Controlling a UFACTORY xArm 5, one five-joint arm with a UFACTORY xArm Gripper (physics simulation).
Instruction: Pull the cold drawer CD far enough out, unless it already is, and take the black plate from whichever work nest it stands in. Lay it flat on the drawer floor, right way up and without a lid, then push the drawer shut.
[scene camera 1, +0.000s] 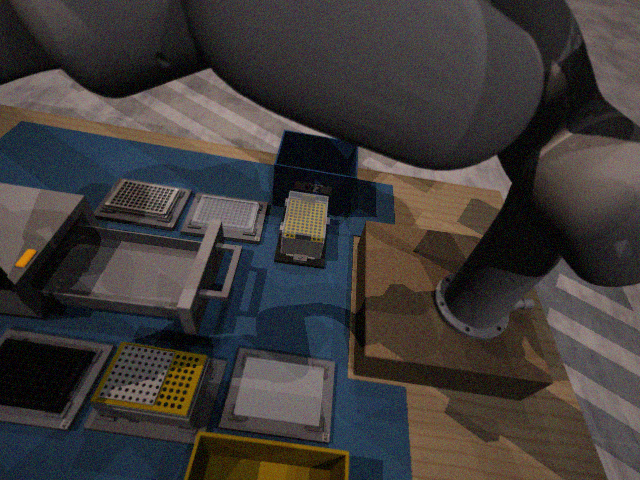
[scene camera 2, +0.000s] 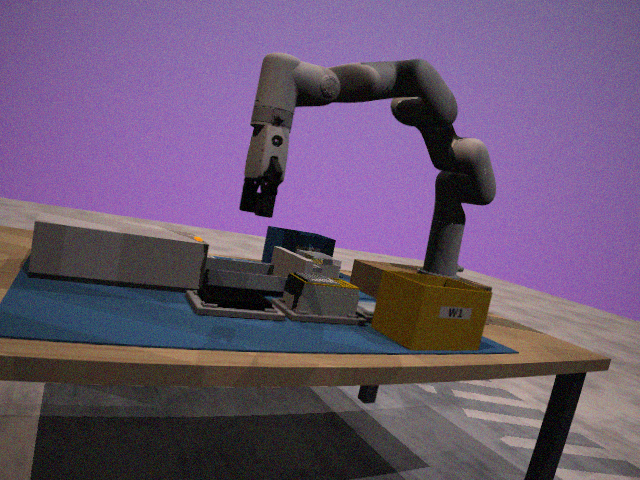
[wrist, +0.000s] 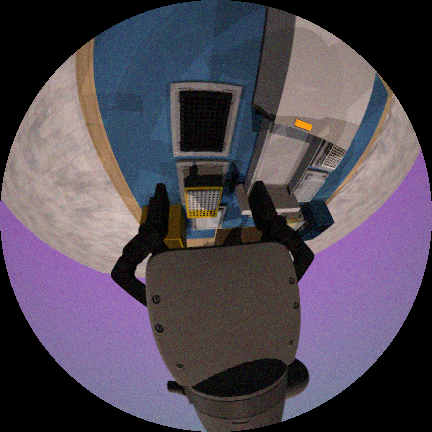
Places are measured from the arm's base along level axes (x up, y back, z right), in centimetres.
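Pixels of known places: gripper, fingertip midpoint: (scene camera 2: 254, 213) (wrist: 209, 190); arm's base at its link origin: (scene camera 1: 469, 305) (scene camera 2: 438, 275).
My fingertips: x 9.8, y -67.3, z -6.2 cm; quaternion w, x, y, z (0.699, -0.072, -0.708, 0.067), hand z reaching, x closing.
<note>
Ahead of a thing's pixels: the offset from my fingertips to its top centre. "spot": to the spot under its first point.
The black plate {dz +0.1, dx -15.6, dy -0.8 cm} (scene camera 1: 46, 374) (scene camera 2: 240, 299) (wrist: 205, 120) lies flat in a grey work nest beside the cold drawer's housing, with no lid visible on it. The drawer (scene camera 1: 149, 273) (scene camera 2: 242, 280) (wrist: 282, 155) stands pulled out of its grey housing (scene camera 1: 36, 217) (scene camera 2: 113, 253) (wrist: 325, 75); its visible floor is bare, and its front panel (scene camera 1: 201, 268) carries a handle. My gripper (scene camera 2: 256, 212) (wrist: 209, 190) is open and empty, pointing down, high above the work area. It does not show in scene camera 1, where the arm crosses the top.
A yellow-topped rack {dz -3.2, dx -10.6, dy +16.9 cm} (scene camera 1: 149, 382) (scene camera 2: 325, 297) stands beside the black plate's nest, then a pale-centred nest {spot: dz -4.4, dx -16.2, dy +34.4 cm} (scene camera 1: 279, 390). A yellow W1 bin {dz -19.6, dx -6.2, dy +32.0 cm} (scene camera 1: 268, 454) (scene camera 2: 429, 310) is at the front. Across the drawer are two filled nests {dz +36.9, dx -15.6, dy +6.1 cm} (scene camera 1: 142, 198) {dz +33.3, dx -15.6, dy +23.6 cm} (scene camera 1: 224, 214), a tip box {dz +28.5, dx -10.5, dy +40.2 cm} (scene camera 1: 305, 222) and a blue bin {dz +43.1, dx -6.2, dy +43.5 cm} (scene camera 1: 315, 170).
</note>
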